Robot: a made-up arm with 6 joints. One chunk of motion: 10 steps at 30 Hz.
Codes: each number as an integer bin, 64 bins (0 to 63) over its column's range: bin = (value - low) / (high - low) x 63, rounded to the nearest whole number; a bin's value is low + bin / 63 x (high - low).
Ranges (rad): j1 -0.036..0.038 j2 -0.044..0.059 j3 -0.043..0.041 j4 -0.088..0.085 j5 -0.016..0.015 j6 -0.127..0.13
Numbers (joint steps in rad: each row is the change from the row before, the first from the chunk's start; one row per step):
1: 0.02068 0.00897 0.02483 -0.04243 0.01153 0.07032
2: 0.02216 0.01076 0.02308 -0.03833 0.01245 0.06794
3: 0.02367 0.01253 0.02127 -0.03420 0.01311 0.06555
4: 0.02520 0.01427 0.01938 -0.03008 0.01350 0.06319
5: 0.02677 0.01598 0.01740 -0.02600 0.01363 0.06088
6: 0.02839 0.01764 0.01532 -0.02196 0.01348 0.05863
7: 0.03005 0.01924 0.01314 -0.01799 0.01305 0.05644
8: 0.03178 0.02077 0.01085 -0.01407 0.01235 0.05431
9: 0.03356 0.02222 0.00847 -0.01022 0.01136 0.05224
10: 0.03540 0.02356 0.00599 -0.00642 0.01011 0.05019
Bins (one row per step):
1: 48 32 51 17 56 48
2: 50 33 50 18 58 48
3: 51 35 48 20 59 47
4: 52 36 47 21 60 47
5: 53 37 45 23 60 46
6: 55 38 44 24 60 46
7: 56 39 42 25 59 45
8: 58 40 40 27 58 44
9: 59 41 39 28 56 44
10: 61 41 37 30 53 43

